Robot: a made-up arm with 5 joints. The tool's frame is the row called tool. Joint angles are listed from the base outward. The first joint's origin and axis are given. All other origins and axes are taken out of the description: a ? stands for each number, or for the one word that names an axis. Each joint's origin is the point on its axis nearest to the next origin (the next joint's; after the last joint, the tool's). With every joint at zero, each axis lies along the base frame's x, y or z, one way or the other. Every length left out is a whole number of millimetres.
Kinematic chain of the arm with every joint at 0, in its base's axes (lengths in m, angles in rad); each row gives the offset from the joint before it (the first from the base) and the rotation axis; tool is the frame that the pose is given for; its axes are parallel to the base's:
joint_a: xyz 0 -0.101 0.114 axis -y
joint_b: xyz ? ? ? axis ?
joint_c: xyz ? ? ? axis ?
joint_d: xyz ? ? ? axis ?
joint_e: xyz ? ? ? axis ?
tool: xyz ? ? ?
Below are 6 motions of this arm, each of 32 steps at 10 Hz.
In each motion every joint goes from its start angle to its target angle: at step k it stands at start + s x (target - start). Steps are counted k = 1, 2, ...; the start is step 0. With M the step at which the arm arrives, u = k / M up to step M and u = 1 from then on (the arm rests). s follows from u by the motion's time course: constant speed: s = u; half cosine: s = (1 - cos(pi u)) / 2; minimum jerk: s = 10 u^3 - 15 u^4 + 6 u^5.
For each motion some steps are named. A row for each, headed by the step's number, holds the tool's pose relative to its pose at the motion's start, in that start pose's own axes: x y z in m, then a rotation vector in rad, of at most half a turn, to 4 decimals.
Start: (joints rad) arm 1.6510 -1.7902 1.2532 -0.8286 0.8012
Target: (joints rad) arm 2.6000 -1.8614 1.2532 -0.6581 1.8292
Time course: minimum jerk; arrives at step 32
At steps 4, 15, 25, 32:
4: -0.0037 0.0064 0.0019 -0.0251 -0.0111 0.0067
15: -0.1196 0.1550 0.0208 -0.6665 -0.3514 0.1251
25: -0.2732 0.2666 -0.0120 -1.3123 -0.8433 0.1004
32: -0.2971 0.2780 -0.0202 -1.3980 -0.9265 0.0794

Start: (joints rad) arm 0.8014 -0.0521 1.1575 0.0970 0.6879
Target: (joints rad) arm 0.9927 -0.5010 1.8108 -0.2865 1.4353
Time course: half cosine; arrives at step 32
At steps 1, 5, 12, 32:
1: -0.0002 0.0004 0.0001 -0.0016 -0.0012 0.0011
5: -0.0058 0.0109 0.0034 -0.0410 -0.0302 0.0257
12: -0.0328 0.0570 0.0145 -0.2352 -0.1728 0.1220
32: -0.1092 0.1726 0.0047 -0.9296 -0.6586 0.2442

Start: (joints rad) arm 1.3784 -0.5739 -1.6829 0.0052 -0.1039
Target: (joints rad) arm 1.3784 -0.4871 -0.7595 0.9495 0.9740
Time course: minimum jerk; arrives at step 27
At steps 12, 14, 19, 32:
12: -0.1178 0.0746 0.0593 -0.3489 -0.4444 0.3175
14: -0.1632 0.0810 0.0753 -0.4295 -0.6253 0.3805
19: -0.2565 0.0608 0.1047 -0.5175 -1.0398 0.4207
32: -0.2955 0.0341 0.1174 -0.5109 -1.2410 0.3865

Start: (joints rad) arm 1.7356 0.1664 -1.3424 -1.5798 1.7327
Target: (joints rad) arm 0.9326 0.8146 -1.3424 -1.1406 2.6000
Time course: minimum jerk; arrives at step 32
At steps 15, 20, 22, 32:
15: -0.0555 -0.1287 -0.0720 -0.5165 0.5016 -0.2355
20: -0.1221 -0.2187 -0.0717 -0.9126 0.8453 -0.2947
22: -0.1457 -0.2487 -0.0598 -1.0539 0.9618 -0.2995
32: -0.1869 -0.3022 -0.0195 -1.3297 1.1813 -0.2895

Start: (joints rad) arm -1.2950 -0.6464 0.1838 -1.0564 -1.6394
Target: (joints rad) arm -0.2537 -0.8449 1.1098 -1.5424 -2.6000
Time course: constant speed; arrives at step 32
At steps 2, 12, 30, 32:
2: -0.0041 -0.0144 -0.0168 -0.0249 0.0497 0.0180
12: -0.0166 -0.1038 -0.0734 -0.1941 0.2324 0.0800
30: 0.0268 -0.2467 -0.0505 -0.5850 0.2747 0.2455
32: 0.0359 -0.2538 -0.0412 -0.6270 0.2629 0.2799

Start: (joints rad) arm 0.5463 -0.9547 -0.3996 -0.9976 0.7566
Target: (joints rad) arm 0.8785 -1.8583 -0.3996 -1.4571 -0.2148
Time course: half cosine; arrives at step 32
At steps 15, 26, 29, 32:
15: -0.0601 0.1094 0.0159 0.4853 0.0493 0.5223
26: -0.1636 0.1976 -0.0026 0.7901 0.3745 1.0435
29: -0.1801 0.2071 -0.0088 0.8122 0.4394 1.1050
32: -0.1859 0.2102 -0.0111 0.8186 0.4628 1.1253

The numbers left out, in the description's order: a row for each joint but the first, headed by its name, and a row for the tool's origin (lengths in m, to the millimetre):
joint_b: xyz -0.107 0 0.251, axis -x
joint_c: xyz 0 -0.023 -0.033, axis +z
joint_d: xyz -0.036 0.042 0, axis -y
joint_e: xyz 0.278 0 0.09, axis -x
tool: xyz 0 0.078 0.033

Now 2 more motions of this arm.
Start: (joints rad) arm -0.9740 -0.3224 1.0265 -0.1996 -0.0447
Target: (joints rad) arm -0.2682 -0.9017 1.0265 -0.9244 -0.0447
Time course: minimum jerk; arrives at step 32
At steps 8, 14, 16, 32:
8: -0.0093 0.0201 -0.0155 -0.0328 -0.0110 0.0185
14: -0.0330 0.0719 -0.0646 -0.1283 -0.0355 0.0770
16: -0.0420 0.0917 -0.0881 -0.1714 -0.0431 0.1040
32: -0.0751 0.1623 -0.2100 -0.3897 -0.0554 0.2307

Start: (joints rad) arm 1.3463 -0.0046 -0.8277 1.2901 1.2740
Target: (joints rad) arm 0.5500 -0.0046 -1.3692 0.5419 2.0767
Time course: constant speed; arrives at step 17
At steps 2, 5, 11, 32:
2: 0.0095 0.0688 0.0040 -0.1777 -0.0086 0.1562
5: 0.0062 0.1649 0.0005 -0.4522 -0.0444 0.3797
11: -0.0415 0.3128 -0.0352 -1.0195 -0.1888 0.7835
32: -0.1042 0.3904 -0.0890 -1.5969 -0.4108 1.1236

